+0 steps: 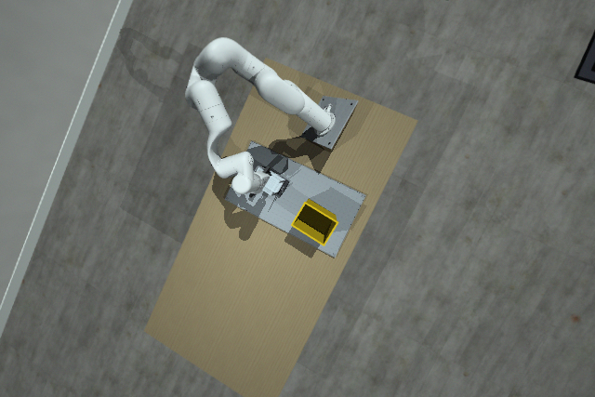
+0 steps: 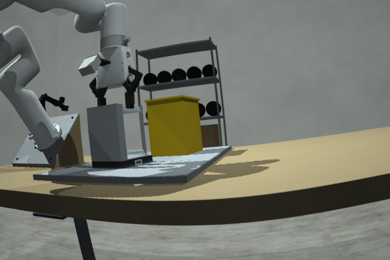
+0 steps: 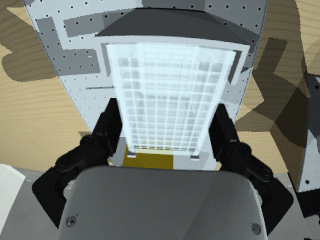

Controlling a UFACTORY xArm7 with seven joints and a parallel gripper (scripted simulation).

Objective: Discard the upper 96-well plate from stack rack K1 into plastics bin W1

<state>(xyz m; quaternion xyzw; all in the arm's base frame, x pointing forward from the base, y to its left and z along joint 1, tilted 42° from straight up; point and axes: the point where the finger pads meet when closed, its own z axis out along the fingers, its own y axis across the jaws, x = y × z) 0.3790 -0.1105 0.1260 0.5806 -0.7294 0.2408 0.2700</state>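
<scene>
The grey rack wall lies 1 cm behind my hand, 7 cm to the right of it and 7 cm below it. Round my hand: yellow plastics bin W1 (9 cm ahead, 30 cm to the left, 6 cm below).
</scene>
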